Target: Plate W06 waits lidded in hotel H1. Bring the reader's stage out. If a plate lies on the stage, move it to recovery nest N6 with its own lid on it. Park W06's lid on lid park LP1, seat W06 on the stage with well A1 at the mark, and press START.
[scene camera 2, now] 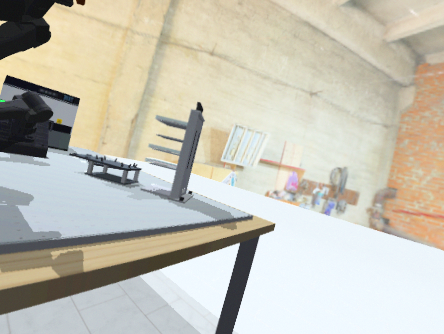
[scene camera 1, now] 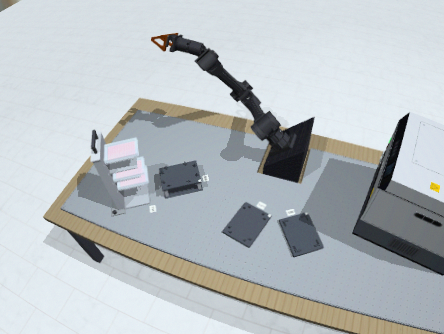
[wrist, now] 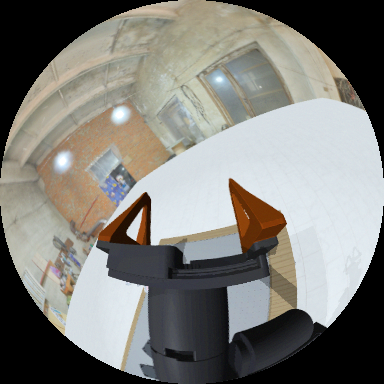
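Pixels of known places: gripper, fingertip midpoint: [scene camera 1: 155, 37] [wrist: 186, 188]; arm's base, link origin: [scene camera 2: 23, 129] [scene camera 1: 283, 145].
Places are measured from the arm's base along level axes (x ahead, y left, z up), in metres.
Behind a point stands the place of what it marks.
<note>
The hotel [scene camera 1: 111, 186] @[z 0.064, x 0.487, y -0.534 m] [scene camera 2: 186, 155] @[z 0.060, x 0.384, y -0.630 m] stands upright at the table's left end in scene view 1. Several pink-topped plates sit in it, among them a top plate [scene camera 1: 121, 150] @[z 0.178, x 0.395, y -0.508 m] and a lower plate [scene camera 1: 132, 181] @[z 0.018, x 0.410, y -0.499 m]. Which one is W06 cannot be read. The reader [scene camera 1: 422, 172] @[z 0.256, x 0.204, y 0.493 m] [scene camera 2: 64, 111] @[z 0.145, x 0.202, y 0.377 m] is the large grey-white box at the right of scene view 1. Its stage does not show. A raised dark nest [scene camera 1: 180, 174] @[z -0.037, x 0.272, y -0.362 m] [scene camera 2: 111, 163] @[z -0.036, x 0.247, y -0.386 m] stands beside the hotel. My gripper [scene camera 1: 154, 41] @[z 0.393, x -0.051, y -0.587 m] [wrist: 186, 188] @[z 0.393, x -0.051, y -0.587 m] is open and empty, high up beyond the table's back edge, away from the hotel.
Two flat dark pads, one pad [scene camera 1: 247, 224] @[z -0.086, x 0.369, y -0.032 m] and another pad [scene camera 1: 301, 234] @[z -0.084, x 0.342, y 0.175 m], lie between nest and reader, with unreadable labels. The arm's black base plate [scene camera 1: 295, 162] @[z 0.019, x 0.094, y 0.072 m] stands at the back edge. The table's wooden rim [scene camera 1: 150, 256] @[z -0.109, x 0.622, y -0.324 m] [scene camera 2: 150, 250] @[z -0.109, x 0.128, y -0.886 m] runs along the front in scene view 1.
</note>
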